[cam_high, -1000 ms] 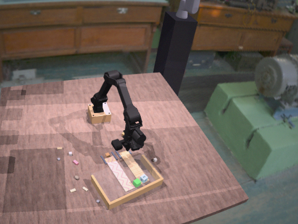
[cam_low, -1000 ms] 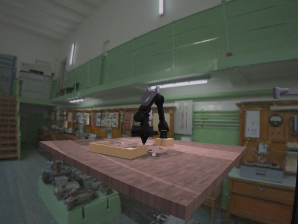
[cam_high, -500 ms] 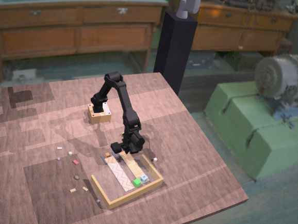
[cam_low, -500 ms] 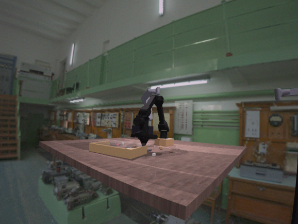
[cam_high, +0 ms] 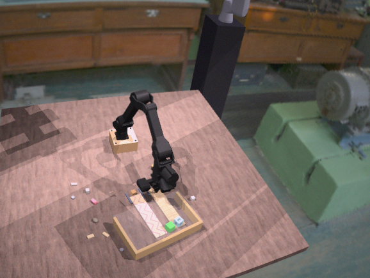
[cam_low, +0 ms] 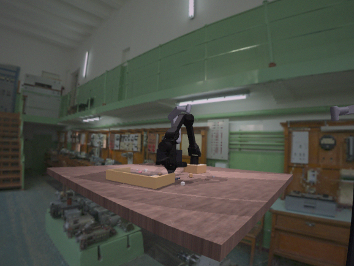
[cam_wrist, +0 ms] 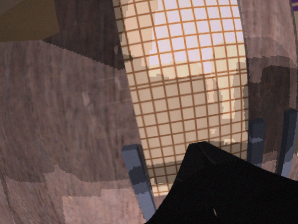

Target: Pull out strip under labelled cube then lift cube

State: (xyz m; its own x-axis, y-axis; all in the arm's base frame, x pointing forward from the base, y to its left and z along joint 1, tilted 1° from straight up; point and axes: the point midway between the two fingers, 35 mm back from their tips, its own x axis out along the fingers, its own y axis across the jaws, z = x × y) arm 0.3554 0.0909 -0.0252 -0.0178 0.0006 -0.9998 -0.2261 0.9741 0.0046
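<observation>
The tan grid-patterned strip is 9 cm ahead of my gripper tip and 2 cm to the left of it. Round my gripper tip: labelled cube (19 cm ahead, 4 cm to the left, 1 cm above).
</observation>
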